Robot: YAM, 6 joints.
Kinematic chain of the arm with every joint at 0, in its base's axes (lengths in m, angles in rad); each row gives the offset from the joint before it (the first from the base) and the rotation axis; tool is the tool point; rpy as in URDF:
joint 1: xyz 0 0 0.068 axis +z
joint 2: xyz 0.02 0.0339 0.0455 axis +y
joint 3: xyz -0.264 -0.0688 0 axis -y
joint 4: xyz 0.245 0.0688 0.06 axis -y
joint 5: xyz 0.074 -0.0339 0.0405 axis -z
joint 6: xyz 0.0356 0 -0.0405 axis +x
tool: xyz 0 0 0 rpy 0 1.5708 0
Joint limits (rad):
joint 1: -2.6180..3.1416
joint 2: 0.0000..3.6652
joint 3: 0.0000..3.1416
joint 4: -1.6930..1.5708
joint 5: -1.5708..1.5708
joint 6: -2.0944..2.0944
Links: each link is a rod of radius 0.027 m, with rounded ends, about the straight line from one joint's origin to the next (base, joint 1, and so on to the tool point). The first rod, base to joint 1, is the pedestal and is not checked.
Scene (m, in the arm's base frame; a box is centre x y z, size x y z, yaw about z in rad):
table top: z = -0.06
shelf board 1: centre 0.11 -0.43 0 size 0.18 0.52 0.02 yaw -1.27
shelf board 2: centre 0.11 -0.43 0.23 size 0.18 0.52 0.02 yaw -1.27
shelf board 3: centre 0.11 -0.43 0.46 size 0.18 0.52 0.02 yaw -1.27
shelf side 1: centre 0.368 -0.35 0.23 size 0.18 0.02 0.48 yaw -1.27
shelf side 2: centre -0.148 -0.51 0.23 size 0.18 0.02 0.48 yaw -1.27
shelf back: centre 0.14 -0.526 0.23 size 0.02 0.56 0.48 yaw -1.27
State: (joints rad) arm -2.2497 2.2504 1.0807 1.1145 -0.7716 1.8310
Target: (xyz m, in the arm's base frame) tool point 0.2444 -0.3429 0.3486
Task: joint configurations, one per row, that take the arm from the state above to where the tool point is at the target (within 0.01 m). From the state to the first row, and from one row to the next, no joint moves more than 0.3 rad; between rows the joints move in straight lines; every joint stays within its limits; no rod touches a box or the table.
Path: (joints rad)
1: -2.1501 2.0482 0.8551 1.0447 -1.0380 1.9188
2: -2.0505 1.8460 0.6296 0.9749 -1.3044 2.0066
3: -1.9509 1.6438 0.4040 0.9051 -1.5708 2.0944
4: -1.6848 1.5812 0.5027 1.0081 -1.4135 2.0286
5: -1.4188 1.5185 0.6013 1.1110 -1.2562 1.9627
6: -1.1528 1.4558 0.7000 1.2140 -1.0989 1.8968
7: -0.8867 1.3932 0.7986 1.3170 -0.9416 1.8310
8: -0.9504 1.6383 1.0699 1.2526 -0.8869 1.8310
9: -1.0141 1.8835 1.3411 1.1883 -0.8321 1.8310

